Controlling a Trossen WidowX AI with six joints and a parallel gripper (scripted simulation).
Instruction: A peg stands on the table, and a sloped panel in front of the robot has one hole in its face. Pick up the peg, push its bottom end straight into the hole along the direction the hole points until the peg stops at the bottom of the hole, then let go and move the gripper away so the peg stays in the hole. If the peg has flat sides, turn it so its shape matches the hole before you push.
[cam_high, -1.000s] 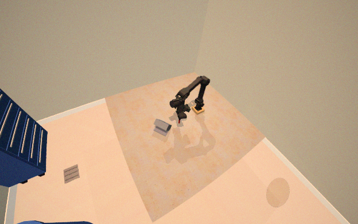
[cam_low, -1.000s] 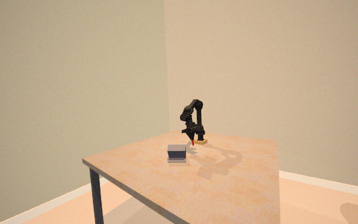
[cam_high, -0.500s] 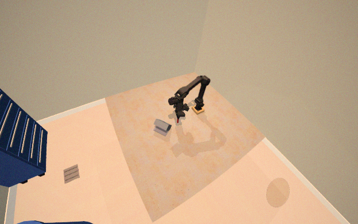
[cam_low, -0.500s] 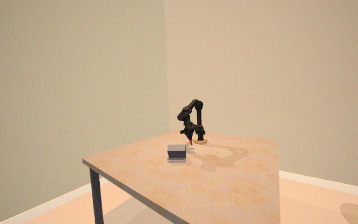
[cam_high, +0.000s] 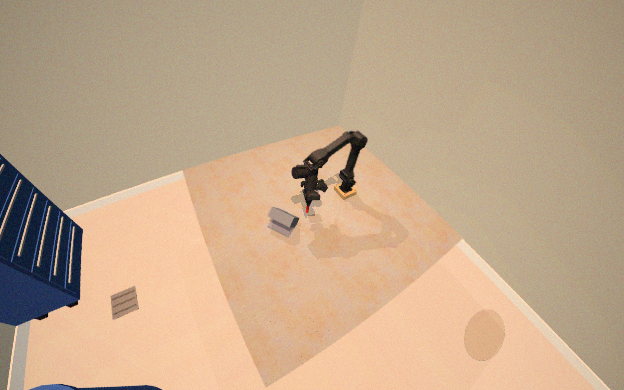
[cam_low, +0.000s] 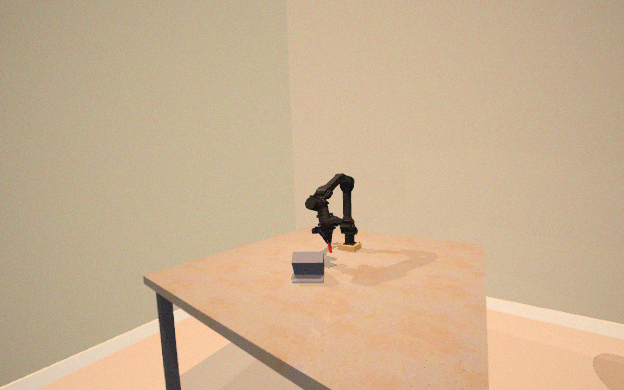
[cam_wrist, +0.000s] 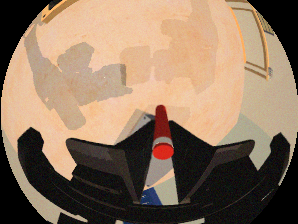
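My gripper tip is now 120 mm short of the grey sloped panel, 40 mm to the left of it and 60 mm above it. Also, from my gripper tip: red peg 10 mm to the right, 20 mm above.
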